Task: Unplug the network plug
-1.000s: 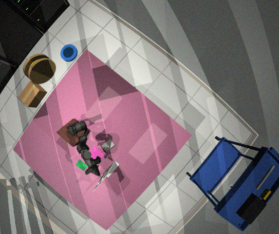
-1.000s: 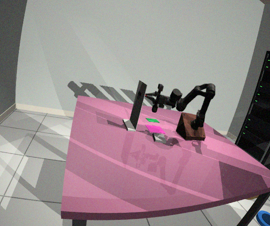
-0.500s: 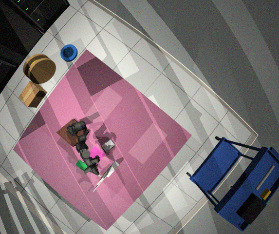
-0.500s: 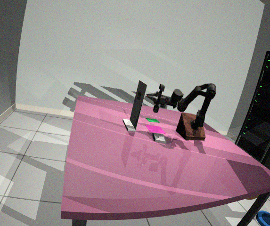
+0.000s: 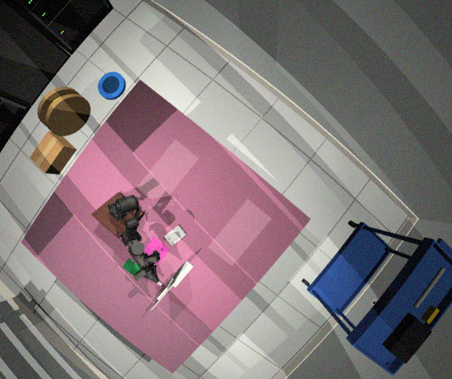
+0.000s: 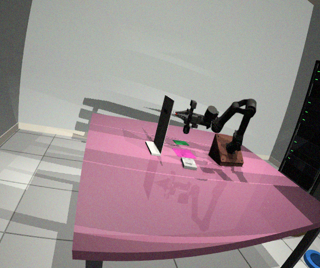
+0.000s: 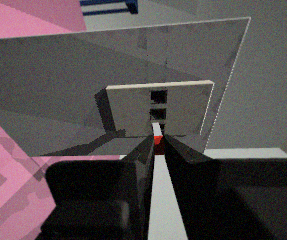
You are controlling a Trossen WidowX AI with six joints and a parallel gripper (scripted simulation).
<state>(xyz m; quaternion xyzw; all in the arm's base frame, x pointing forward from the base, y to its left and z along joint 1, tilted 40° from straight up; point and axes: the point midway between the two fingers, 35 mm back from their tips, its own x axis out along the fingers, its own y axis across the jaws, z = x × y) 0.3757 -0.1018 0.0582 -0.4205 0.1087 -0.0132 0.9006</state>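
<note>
My gripper tip is now 12 cm past the magenta square and 23 cm above it. From my gripper tip the other things lie so: red plug right at my gripper tip; then grey block 10 cm behind, 15 cm to the left, 22 cm below.
</note>
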